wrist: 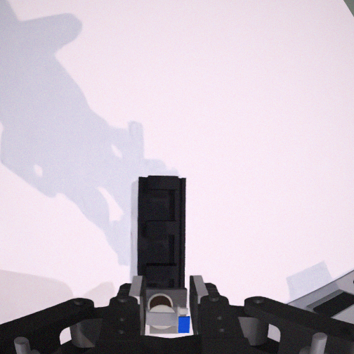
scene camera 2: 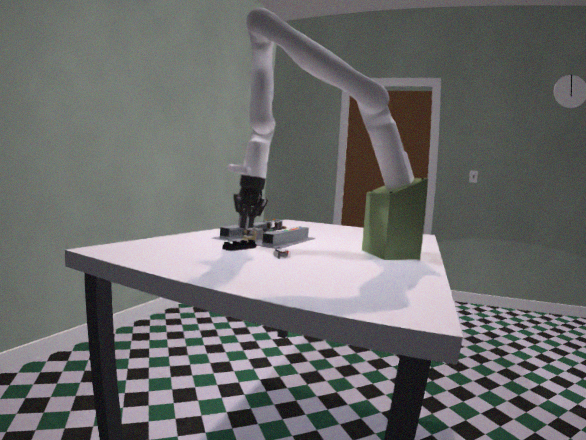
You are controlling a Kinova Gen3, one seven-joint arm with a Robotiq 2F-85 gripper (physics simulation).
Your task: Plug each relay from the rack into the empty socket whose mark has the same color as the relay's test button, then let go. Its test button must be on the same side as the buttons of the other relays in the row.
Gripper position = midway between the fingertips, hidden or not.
I see my gripper (scene camera 2: 245,228) and a black rack (wrist: 161,199).
My gripper is seen too in the wrist view (wrist: 167,290).
